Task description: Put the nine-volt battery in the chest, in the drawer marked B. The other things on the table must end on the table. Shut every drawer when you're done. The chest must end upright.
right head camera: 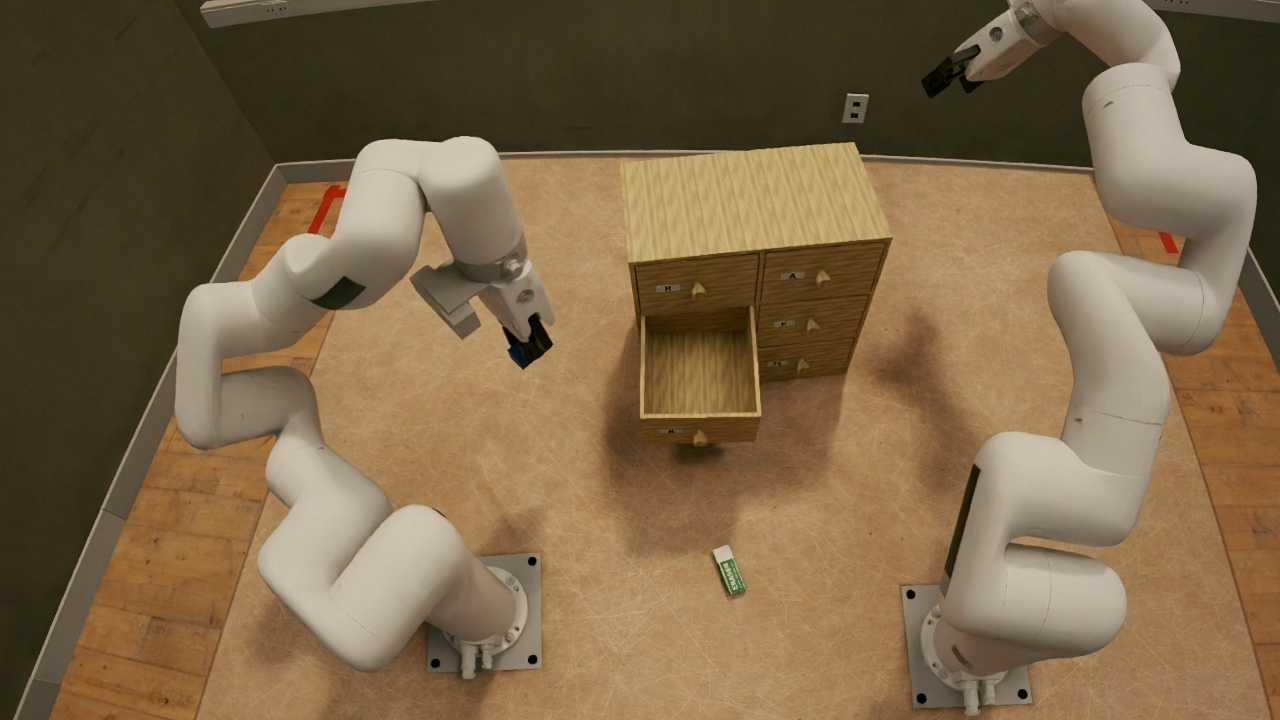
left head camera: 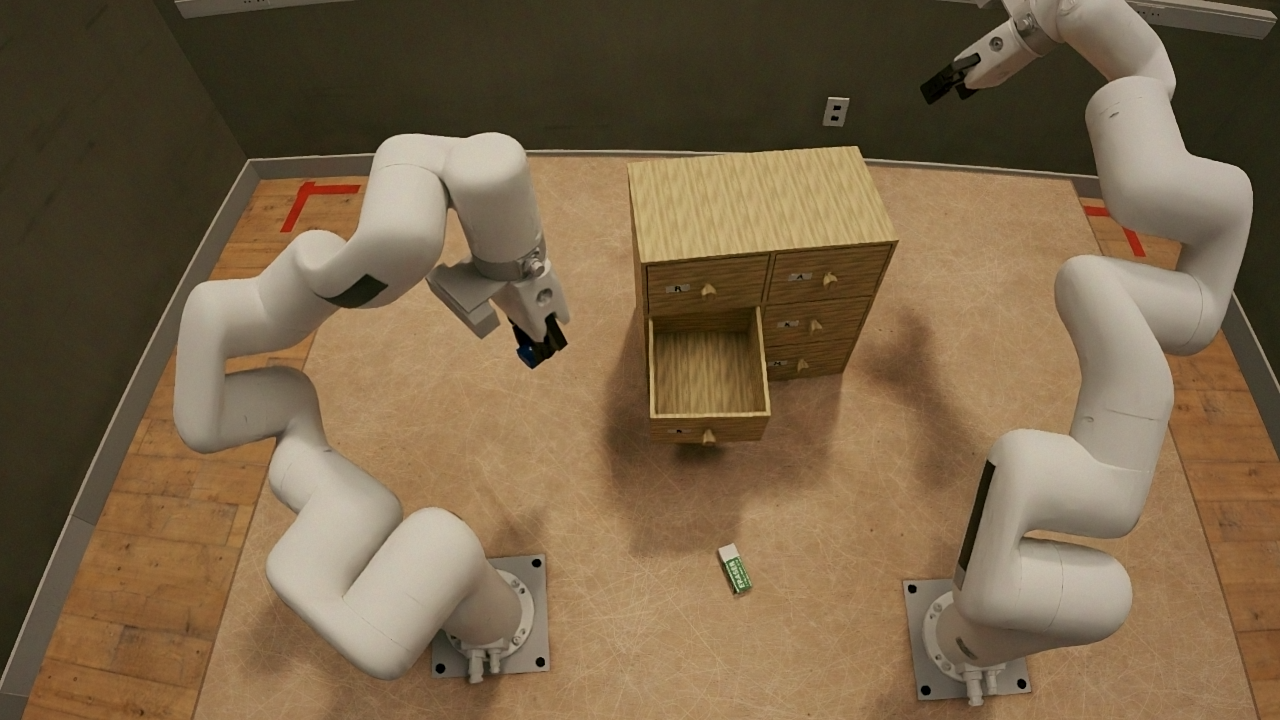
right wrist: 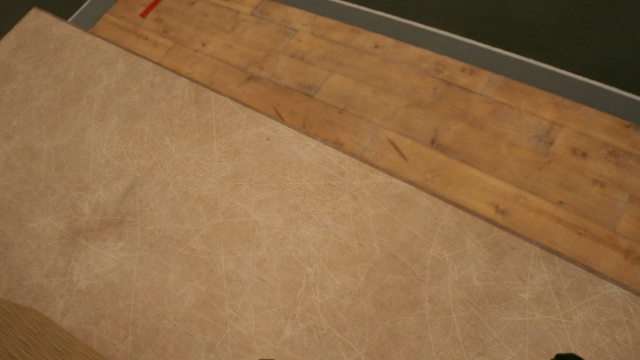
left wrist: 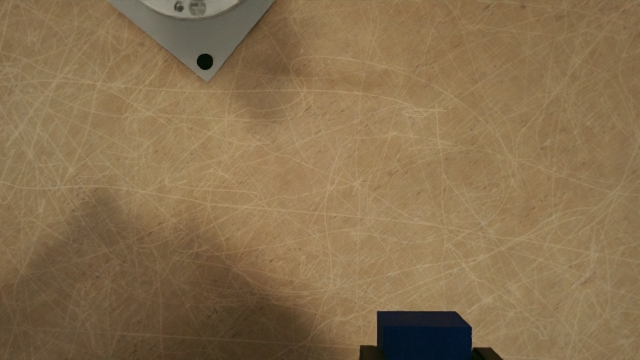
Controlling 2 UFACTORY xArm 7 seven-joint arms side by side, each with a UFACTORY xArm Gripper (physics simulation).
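Pixels of known places: left gripper, fingertip midpoint: (right head camera: 529, 347) (left head camera: 538, 347); right gripper, fingertip midpoint: (right head camera: 945, 87) (left head camera: 942, 94); left arm's base, origin of the base link: (right head camera: 484, 611) (left head camera: 489, 615); right arm's base, origin of the base link: (right head camera: 965, 643) (left head camera: 966, 636).
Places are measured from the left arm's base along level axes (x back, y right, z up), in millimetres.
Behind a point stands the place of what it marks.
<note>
The blue nine-volt battery (left head camera: 527, 355) @(x -255, y 102, z 245 mm) (right head camera: 518, 355) @(x -255, y 103, z 244 mm) (left wrist: 424, 340) @(x -256, y 100, z 244 mm) is held in my left gripper (left head camera: 542, 345) @(x -269, y 115, z 238 mm) (right head camera: 531, 343) @(x -269, y 115, z 238 mm), which is shut on it above the table, left of the chest. The wooden chest (left head camera: 751, 197) @(x -412, y 400, z 318 mm) (right head camera: 751, 197) @(x -408, y 410, z 318 mm) stands upright. Its left-column drawer (left head camera: 707, 371) @(x -287, y 334, z 109 mm) (right head camera: 699, 371) @(x -287, y 328, z 110 mm), below the top left one, is pulled out and looks empty inside; the small label on its front is too blurred to read surely. The other visible drawers are shut. My right gripper (left head camera: 954, 85) @(x -607, y 740, z 321 mm) (right head camera: 954, 80) @(x -607, y 740, z 321 mm) is open and empty, high at the back right.
A green and white eraser (left head camera: 734, 570) @(x -26, y 339, z 13 mm) (right head camera: 729, 571) @(x -27, y 340, z 13 mm) lies on the table in front of the chest, between the two arm bases. A corner of the chest's top shows at the lower left of the right wrist view. Walls stand behind and at the left.
</note>
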